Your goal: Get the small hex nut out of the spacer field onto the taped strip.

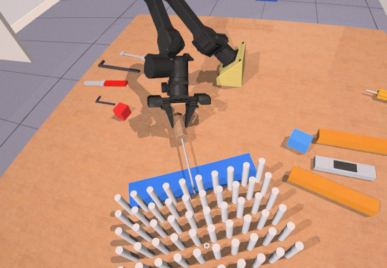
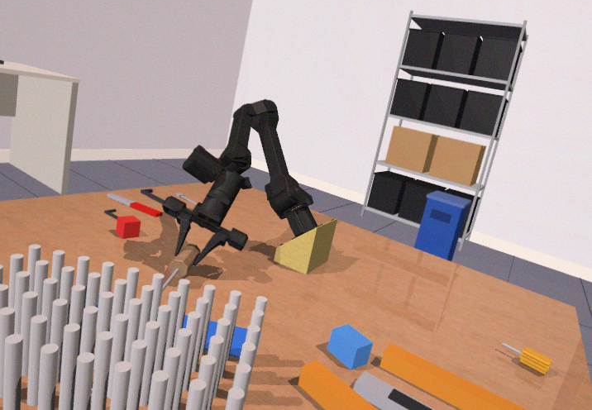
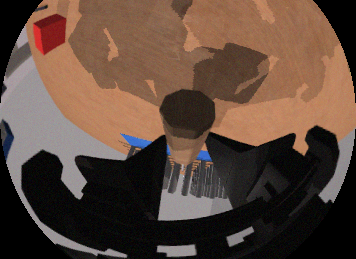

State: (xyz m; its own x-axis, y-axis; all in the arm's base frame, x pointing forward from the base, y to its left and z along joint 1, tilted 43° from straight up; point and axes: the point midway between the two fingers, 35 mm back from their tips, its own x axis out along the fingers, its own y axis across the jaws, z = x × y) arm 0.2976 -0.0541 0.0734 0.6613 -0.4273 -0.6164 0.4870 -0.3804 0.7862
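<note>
Now: gripper tip 140 mm short of the blue taped strip, 90 mm to the right of it and 40 mm above it. Round my gripper tip: hex nut: 290 mm ahead, 180 mm to the left, 40 mm below; hook tool: 90 mm ahead, 60 mm to the left, 10 mm below; red cube: 240 mm to the right, 30 mm behind, 20 mm below.
</note>
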